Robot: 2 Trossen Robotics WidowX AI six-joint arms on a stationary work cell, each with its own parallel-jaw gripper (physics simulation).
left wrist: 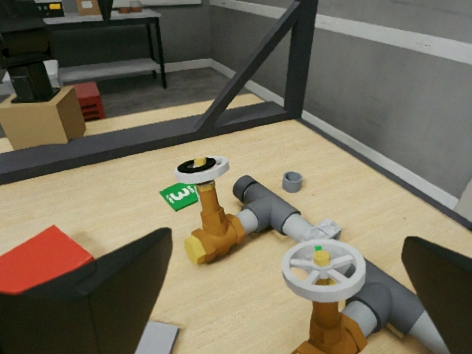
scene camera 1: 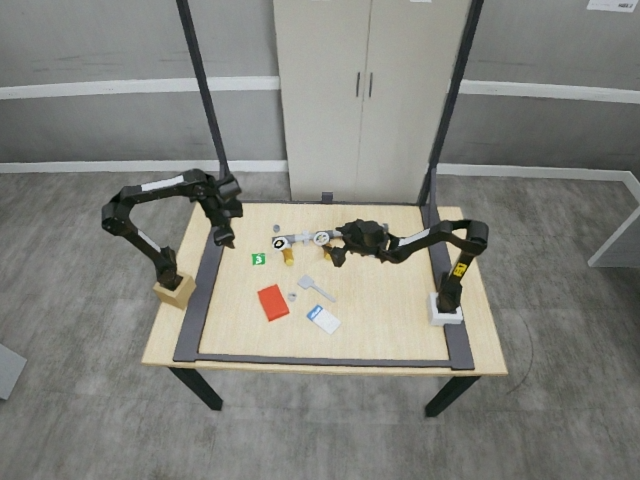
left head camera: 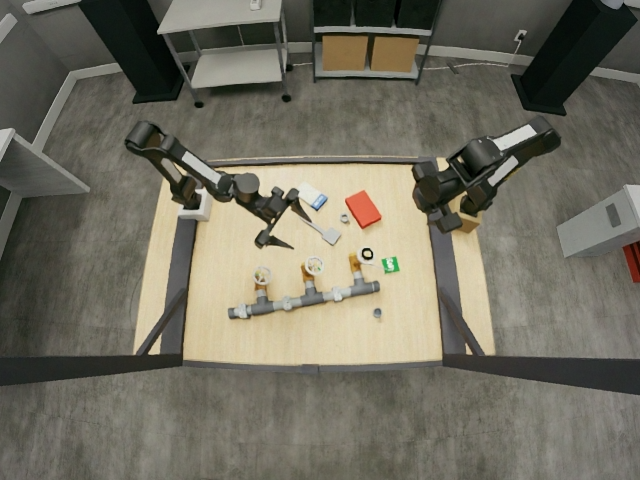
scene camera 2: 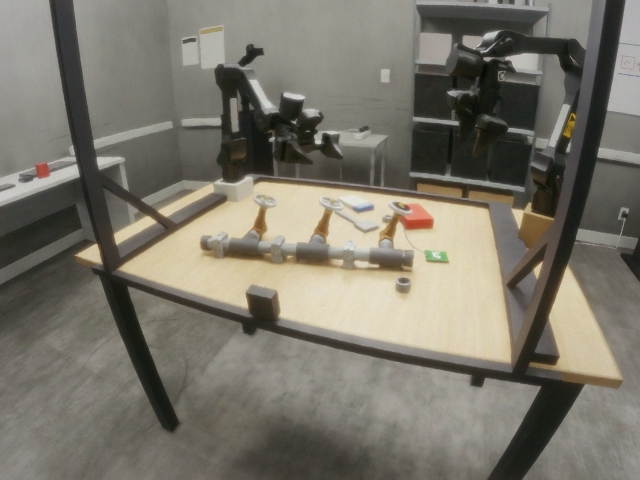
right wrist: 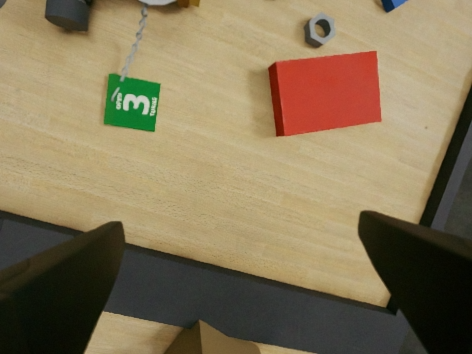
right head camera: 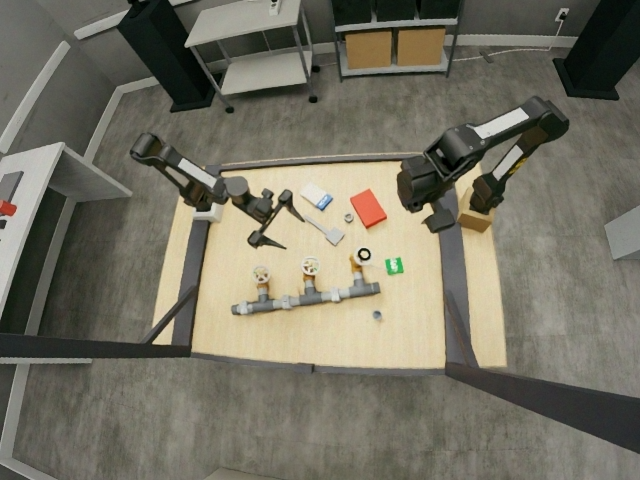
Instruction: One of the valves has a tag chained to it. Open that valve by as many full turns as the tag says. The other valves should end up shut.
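Frame: origin at the left arm's base, x ahead, y right, z down, level; centimetres.
Seen in the pictures: left gripper, fingertip midpoint: (left wrist: 286, 242) (scene camera 1: 328, 237) (left head camera: 303, 235) (scene camera 2: 328, 160) (right head camera: 295, 235); right gripper, fingertip midpoint: (left wrist: 64, 18) (left head camera: 420, 209) (scene camera 2: 467, 150) (right wrist: 243, 227); left arm's base, link origin: (scene camera 1: 446, 305) (left head camera: 192, 202) (scene camera 2: 232, 180) (right head camera: 204, 204); right arm's base, link origin: (left wrist: 37, 96) (scene camera 1: 171, 281) (left head camera: 469, 206) (scene camera 2: 544, 211) (right head camera: 480, 203).
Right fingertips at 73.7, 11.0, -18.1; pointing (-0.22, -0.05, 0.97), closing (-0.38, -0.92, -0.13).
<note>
Pixels of each thing's top centre, then the offset from my right fingertips to it, as dx, dy, dz. "*": a spot on its surface instead.
- tagged valve, surface spot: (left wrist: 217, 232) (scene camera 2: 383, 231) (left head camera: 352, 261) * -17.1, +9.5, +19.4
- third valve, surface spot: (scene camera 2: 260, 219) * -45.3, +17.1, +17.6
- red box, top centre: (right wrist: 331, 92) (left wrist: 16, 274) (scene camera 2: 413, 210) (right head camera: 367, 206) (left head camera: 363, 207) (scene camera 1: 272, 300) -12.8, -10.5, +20.8
- hex nut, top centre: (right wrist: 322, 28) (scene camera 2: 388, 216) (left head camera: 344, 216) -19.4, -7.3, +22.2
- grey spatula, top centre: (scene camera 2: 354, 217) (right head camera: 322, 226) (left head camera: 318, 226) (scene camera 1: 317, 289) -28.4, -3.9, +22.7
- blue box, top centre: (scene camera 2: 355, 201) (scene camera 1: 324, 318) (left head camera: 310, 194) (right head camera: 315, 195) -31.5, -15.9, +22.3
- small grey cap, top centre: (left wrist: 292, 176) (scene camera 2: 403, 280) (right head camera: 377, 314) (left head camera: 377, 312) -9.1, +25.3, +21.8
The tagged valve (left head camera: 354, 262) (scene camera 2: 391, 227) (left wrist: 217, 232) has a white handwheel with a black ring around its hub. Its chained green tag (left wrist: 178, 196) (right wrist: 132, 120) lies flat and reads "OPEN 3 TURNS". The middle valve (scene camera 2: 323, 224) (left wrist: 325, 320) has a white spoked wheel with a green mark. The third valve (left head camera: 262, 275) (scene camera 2: 260, 219) is at the left in scene camera 2. My left gripper (left head camera: 301, 235) (right head camera: 294, 234) (left wrist: 286, 242) is open and empty, above the table near the middle valve. My right gripper (right wrist: 243, 227) is open and empty, high near the right table edge.
A grey pipe (left head camera: 279, 303) (scene camera 2: 312, 252) joins the valves. A red box (left head camera: 362, 209) (right wrist: 327, 95), a hex nut (left head camera: 344, 218) (right wrist: 320, 30), a grey spatula (left head camera: 331, 236), a white and blue box (left head camera: 312, 196) and a small grey cap (left head camera: 377, 312) (left wrist: 292, 181) lie around it.
</note>
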